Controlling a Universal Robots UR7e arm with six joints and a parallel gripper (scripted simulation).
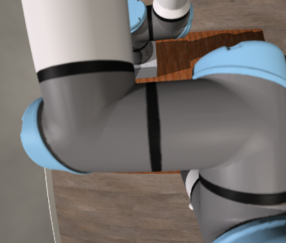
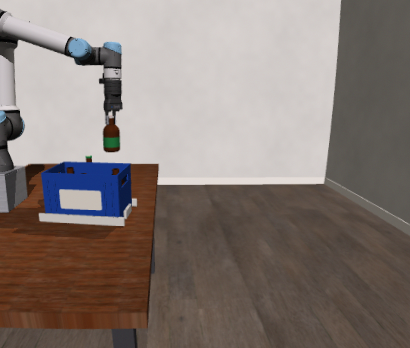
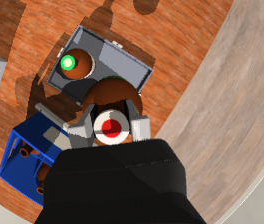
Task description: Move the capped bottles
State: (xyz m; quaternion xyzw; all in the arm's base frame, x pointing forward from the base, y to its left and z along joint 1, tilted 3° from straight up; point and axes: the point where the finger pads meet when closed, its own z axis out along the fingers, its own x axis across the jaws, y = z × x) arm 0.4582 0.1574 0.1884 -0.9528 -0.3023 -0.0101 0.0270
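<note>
The red-capped bottle lies 6 cm below my hand. Round my hand: brown bottle 25 cm to the right, 24 cm below, 5 cm ahead; green-capped bottle 24 cm below, 11 cm behind, 1 cm to the left; dark grey tray 31 cm below, 5 cm behind, 1 cm to the left.
</note>
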